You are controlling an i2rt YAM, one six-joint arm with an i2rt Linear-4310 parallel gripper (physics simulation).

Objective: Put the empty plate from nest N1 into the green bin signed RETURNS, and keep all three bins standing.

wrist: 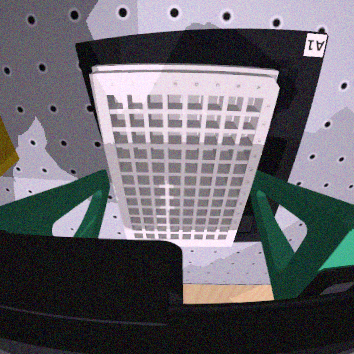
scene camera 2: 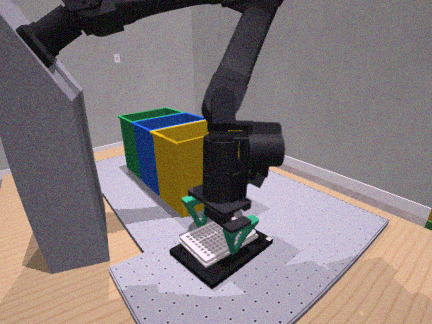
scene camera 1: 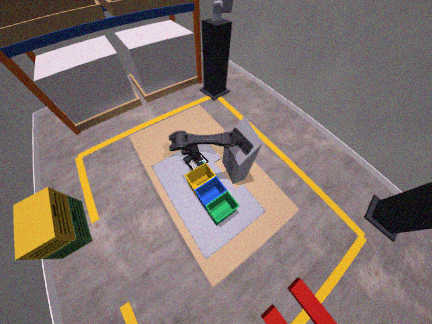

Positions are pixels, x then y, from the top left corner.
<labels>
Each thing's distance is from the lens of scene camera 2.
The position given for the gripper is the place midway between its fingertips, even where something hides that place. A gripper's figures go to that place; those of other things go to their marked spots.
gripper [scene camera 2: 216,240]: 0.51 m
green bin [scene camera 2: 128,134]: 0.81 m
blue bin [scene camera 2: 144,140]: 0.69 m
The marked spots on the green bin and the blue bin are 0.13 m apart.
</labels>
